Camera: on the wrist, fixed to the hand. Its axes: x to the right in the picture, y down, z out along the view.
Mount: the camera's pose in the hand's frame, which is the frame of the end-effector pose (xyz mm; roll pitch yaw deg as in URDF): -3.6 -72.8 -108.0 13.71 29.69 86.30
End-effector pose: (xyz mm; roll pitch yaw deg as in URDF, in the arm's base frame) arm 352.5 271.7 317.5 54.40 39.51 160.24
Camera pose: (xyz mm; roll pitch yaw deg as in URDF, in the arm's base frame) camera 412.8 201.7 225.6 58.52 -16.60 -128.52
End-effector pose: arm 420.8 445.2 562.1 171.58 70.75 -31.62
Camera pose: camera 543.2 473.0 597.2 120.75 -8.65 -84.19
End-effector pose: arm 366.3 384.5 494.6 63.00 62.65 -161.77
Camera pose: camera 483.7 356.7 445.5 82.45 -11.64 -103.29
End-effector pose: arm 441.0 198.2 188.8 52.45 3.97 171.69
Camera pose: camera 447.1 155.6 65.8 21.17 -22.37 -103.44
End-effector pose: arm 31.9 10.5 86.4 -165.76 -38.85 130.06
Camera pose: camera 49.5 -78.8 179.6 -125.14 -14.06 32.73
